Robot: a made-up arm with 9 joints. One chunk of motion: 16 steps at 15 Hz.
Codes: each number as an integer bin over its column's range. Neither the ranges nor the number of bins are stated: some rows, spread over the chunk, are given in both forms.
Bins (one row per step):
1: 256 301 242 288 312 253 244 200 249
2: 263 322 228 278 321 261 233 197 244
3: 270 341 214 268 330 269 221 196 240
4: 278 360 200 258 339 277 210 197 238
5: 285 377 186 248 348 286 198 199 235
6: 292 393 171 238 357 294 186 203 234
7: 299 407 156 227 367 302 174 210 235
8: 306 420 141 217 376 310 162 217 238
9: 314 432 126 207 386 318 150 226 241
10: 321 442 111 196 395 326 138 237 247
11: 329 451 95 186 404 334 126 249 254
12: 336 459 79 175 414 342 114 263 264
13: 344 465 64 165 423 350 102 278 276
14: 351 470 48 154 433 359 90 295 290
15: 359 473 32 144 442 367 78 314 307
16: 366 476 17 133 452 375 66 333 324
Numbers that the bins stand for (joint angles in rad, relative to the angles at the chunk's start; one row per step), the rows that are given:
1: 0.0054 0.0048 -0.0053 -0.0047 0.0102 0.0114 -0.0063 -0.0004 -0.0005
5: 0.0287 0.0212 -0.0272 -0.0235 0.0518 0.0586 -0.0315 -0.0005 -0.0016
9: 0.0519 0.0330 -0.0507 -0.0428 0.0957 0.1043 -0.0578 0.0021 -0.0011
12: 0.0696 0.0388 -0.0691 -0.0578 0.1280 0.1386 -0.0775 0.0057 0.0007
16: 0.0937 0.0425 -0.0933 -0.0775 0.1719 0.1857 -0.1038 0.0126 0.0054
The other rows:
2: 0.0110 0.0093 -0.0108 -0.0094 0.0206 0.0229 -0.0123 -0.0007 -0.0009
3: 0.0166 0.0134 -0.0162 -0.0141 0.0310 0.0343 -0.0189 -0.0008 -0.0012
4: 0.0231 0.0175 -0.0217 -0.0188 0.0414 0.0457 -0.0249 -0.0007 -0.0014
6: 0.0343 0.0246 -0.0331 -0.0282 0.0622 0.0700 -0.0381 -0.0001 -0.0017
7: 0.0399 0.0276 -0.0389 -0.0334 0.0737 0.0814 -0.0447 0.0005 -0.0016
8: 0.0455 0.0304 -0.0448 -0.0381 0.0841 0.0929 -0.0512 0.0012 -0.0014
10: 0.0576 0.0351 -0.0566 -0.0479 0.1061 0.1157 -0.0644 0.0032 -0.0007
11: 0.0640 0.0371 -0.0628 -0.0526 0.1165 0.1271 -0.0710 0.0044 -0.0001
13: 0.0760 0.0401 -0.0750 -0.0625 0.1384 0.1500 -0.0841 0.0072 0.0016
14: 0.0816 0.0412 -0.0812 -0.0677 0.1499 0.1629 -0.0907 0.0089 0.0027
15: 0.0880 0.0418 -0.0875 -0.0724 0.1603 0.1743 -0.0973 0.0107 0.0040

